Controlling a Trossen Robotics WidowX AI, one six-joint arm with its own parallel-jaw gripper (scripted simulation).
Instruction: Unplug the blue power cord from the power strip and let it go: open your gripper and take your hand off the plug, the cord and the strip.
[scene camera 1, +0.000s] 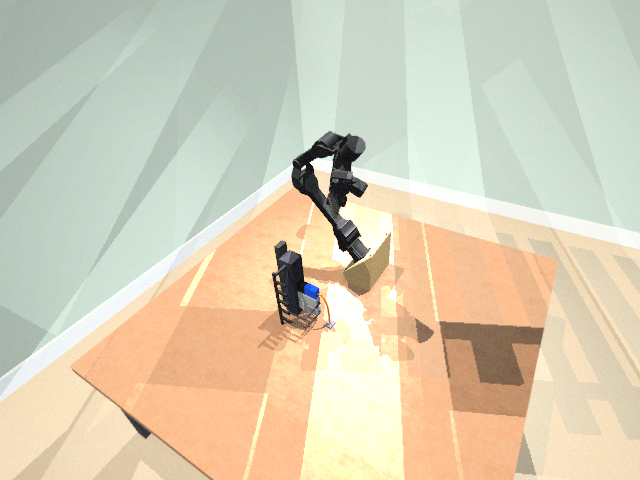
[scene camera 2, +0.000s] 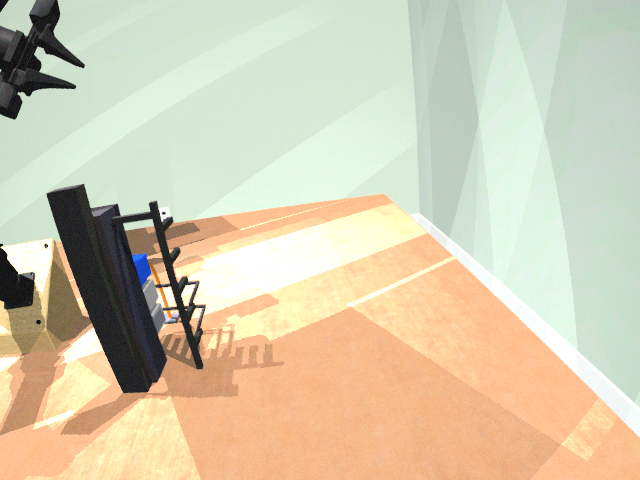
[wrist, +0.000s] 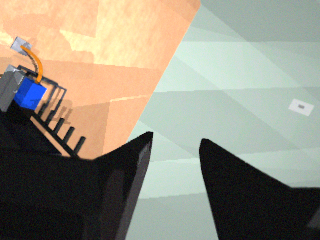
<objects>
My gripper shows in scene camera 1, in scene camera 2 and in the wrist view (176, 141). The same spot on my gripper: (scene camera 2: 31, 80) is (scene camera 1: 328, 202).
</objects>
